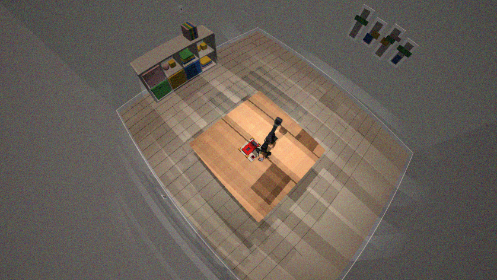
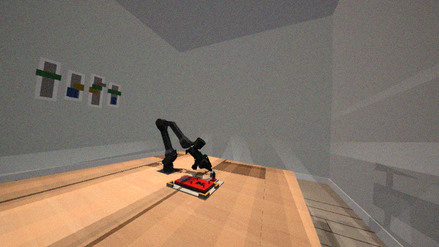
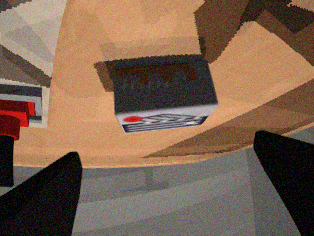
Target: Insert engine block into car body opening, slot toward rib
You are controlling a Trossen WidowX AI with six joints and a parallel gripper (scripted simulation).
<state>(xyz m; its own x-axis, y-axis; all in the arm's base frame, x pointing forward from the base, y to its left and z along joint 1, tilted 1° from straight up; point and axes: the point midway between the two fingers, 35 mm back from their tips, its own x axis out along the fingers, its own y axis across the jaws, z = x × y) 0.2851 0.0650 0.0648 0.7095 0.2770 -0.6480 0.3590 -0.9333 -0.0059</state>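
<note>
The engine block is 10 mm ahead of my gripper tip, 10 mm to the left of it and 40 mm below it.
</note>
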